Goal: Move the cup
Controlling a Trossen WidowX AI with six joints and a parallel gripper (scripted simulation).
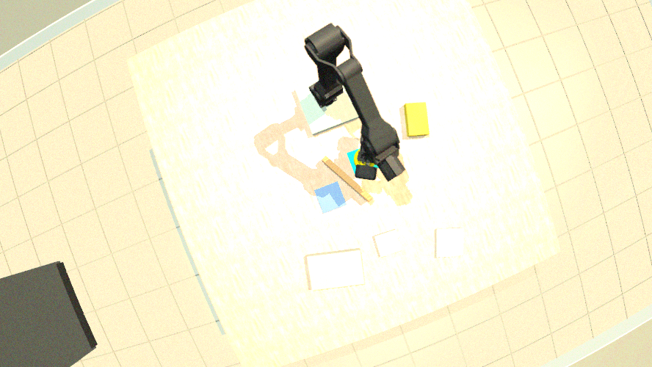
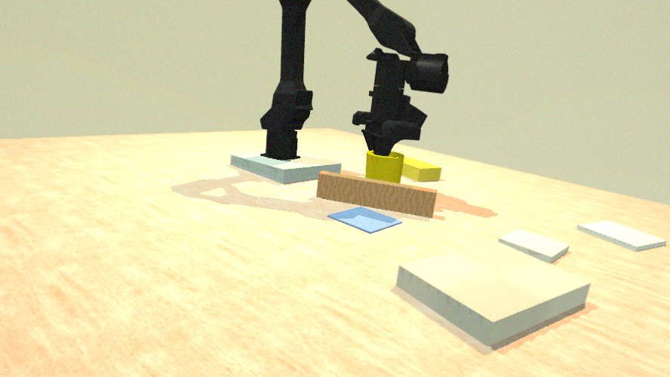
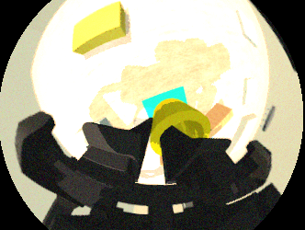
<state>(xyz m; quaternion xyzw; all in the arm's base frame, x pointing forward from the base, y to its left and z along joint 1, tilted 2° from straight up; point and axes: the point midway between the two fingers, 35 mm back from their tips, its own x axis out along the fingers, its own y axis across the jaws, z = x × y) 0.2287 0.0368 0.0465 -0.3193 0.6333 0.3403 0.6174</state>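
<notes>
Right now the cyan pad is 50 mm below my gripper tip, 20 mm to the right of it and 20 mm ahead of it. Also, from my gripper tip: light blue pad: 170 mm to the right, 90 mm ahead, 50 mm below; then wooden bar: 90 mm to the right, 60 mm ahead, 30 mm below; then yellow cup: 20 mm to the right, 20 mm ahead.
</notes>
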